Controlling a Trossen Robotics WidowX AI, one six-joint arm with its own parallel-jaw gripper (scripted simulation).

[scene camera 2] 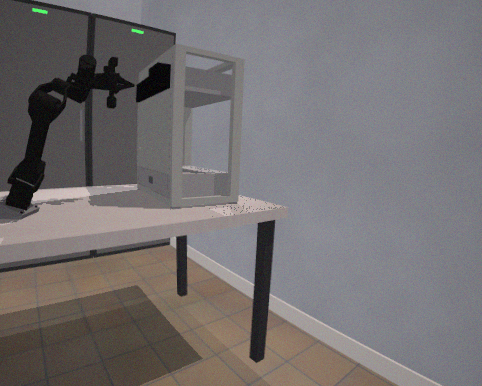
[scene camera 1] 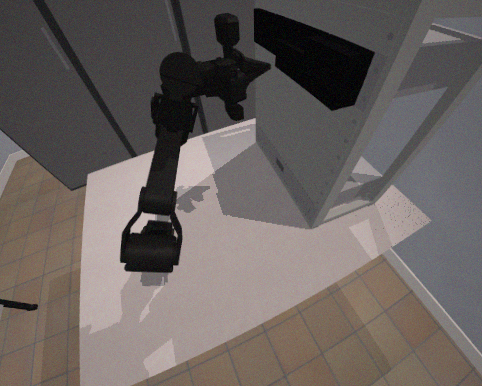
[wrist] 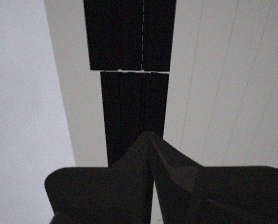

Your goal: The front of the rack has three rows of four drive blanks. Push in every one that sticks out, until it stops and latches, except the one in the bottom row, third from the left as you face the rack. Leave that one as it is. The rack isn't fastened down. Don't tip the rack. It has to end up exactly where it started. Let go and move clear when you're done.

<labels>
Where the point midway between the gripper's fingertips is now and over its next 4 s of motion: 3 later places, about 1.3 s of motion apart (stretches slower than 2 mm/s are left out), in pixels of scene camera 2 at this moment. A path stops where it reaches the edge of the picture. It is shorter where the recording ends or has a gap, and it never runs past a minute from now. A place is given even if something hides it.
My gripper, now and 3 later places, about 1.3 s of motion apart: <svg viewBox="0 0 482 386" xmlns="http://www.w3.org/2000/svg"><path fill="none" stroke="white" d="M134 85L142 82L146 82L150 83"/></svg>
</labels>
